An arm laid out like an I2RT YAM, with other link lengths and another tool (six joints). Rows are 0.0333 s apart.
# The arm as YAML. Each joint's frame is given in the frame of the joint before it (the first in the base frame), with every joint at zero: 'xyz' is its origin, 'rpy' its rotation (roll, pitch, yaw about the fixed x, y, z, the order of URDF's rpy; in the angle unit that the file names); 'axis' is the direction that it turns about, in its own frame. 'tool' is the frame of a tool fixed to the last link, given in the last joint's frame.
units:
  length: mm
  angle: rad
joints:
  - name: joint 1
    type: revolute
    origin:
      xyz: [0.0, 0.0, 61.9]
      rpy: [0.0, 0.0, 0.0]
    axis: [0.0, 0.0, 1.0]
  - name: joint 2
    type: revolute
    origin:
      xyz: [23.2, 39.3, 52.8]
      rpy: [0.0, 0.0, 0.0]
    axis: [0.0, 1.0, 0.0]
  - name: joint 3
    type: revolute
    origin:
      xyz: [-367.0, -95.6, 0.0]
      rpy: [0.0, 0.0, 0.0]
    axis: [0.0, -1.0, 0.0]
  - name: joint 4
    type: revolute
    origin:
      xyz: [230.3, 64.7, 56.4]
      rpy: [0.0, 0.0, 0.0]
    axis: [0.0, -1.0, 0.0]
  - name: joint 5
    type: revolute
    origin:
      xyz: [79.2, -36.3, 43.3]
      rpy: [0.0, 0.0, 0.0]
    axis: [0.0, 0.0, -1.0]
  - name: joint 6
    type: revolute
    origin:
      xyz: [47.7, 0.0, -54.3]
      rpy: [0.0, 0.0, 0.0]
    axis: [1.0, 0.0, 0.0]
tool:
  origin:
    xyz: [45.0, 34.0, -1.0]
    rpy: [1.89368, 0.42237, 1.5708]
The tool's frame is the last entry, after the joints.
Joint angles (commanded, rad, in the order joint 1, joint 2, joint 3, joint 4, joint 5, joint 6), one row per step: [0.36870 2.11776 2.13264 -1.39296 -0.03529 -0.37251]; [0.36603 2.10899 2.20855 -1.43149 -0.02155 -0.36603]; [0.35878 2.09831 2.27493 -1.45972 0.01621 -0.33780]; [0.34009 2.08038 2.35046 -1.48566 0.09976 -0.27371]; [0.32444 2.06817 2.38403 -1.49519 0.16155 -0.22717]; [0.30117 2.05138 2.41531 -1.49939 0.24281 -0.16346]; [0.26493 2.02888 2.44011 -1.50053 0.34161 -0.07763]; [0.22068 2.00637 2.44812 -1.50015 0.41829 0.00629]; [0.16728 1.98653 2.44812 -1.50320 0.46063 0.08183]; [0.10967 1.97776 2.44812 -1.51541 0.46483 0.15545]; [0.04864 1.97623 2.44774 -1.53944 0.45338 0.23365]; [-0.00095 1.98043 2.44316 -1.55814 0.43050 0.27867]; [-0.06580 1.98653 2.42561 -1.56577 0.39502 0.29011]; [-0.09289 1.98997 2.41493 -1.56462 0.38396 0.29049]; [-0.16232 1.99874 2.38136 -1.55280 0.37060 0.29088]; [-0.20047 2.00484 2.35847 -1.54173 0.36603 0.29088]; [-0.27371 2.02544 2.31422 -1.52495 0.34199 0.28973]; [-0.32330 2.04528 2.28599 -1.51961 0.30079 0.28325]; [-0.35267 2.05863 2.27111 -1.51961 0.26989 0.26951]
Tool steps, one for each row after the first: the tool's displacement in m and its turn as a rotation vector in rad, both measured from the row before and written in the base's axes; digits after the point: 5 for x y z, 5 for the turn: [0.00050 -0.00236 0.02104 0.00528 -0.04722 -0.01194]; [0.00179 -0.00618 0.01911 -0.00994 -0.05590 -0.04434]; [0.00404 -0.01513 0.02385 -0.03110 -0.08710 -0.10581]; [0.00269 -0.01234 0.01247 -0.02467 -0.05326 -0.08115]; [0.00344 -0.01766 0.01452 -0.02950 -0.06907 -0.11307]; [0.00307 -0.02560 0.01645 -0.03032 -0.08262 -0.15367]; [0.00081 -0.02753 0.01301 -0.01442 -0.06748 -0.14931]; [-0.00144 -0.02831 0.00957 0.00679 -0.04855 -0.13375]; [-0.00143 -0.02598 0.00397 0.03332 -0.02508 -0.11664]; [-0.00238 -0.02580 -0.00011 0.04526 -0.00824 -0.11642]; [-0.00162 -0.01939 -0.00376 0.03912 0.00916 -0.07476]; [-0.00203 -0.02441 -0.00763 0.03732 0.02546 -0.05849]; [-0.00055 -0.01057 -0.00412 0.01115 0.01198 -0.02272]; [-0.00186 -0.02877 -0.01151 0.01614 0.02856 -0.06436]; [-0.00111 -0.01628 -0.00776 0.00739 0.01686 -0.03640]; [-0.00236 -0.03027 -0.01921 0.03290 0.04192 -0.06377]; [-0.00220 -0.01825 -0.01549 0.04882 0.03182 -0.03103]; [-0.00204 -0.00998 -0.00954 0.03527 0.02162 -0.00821]
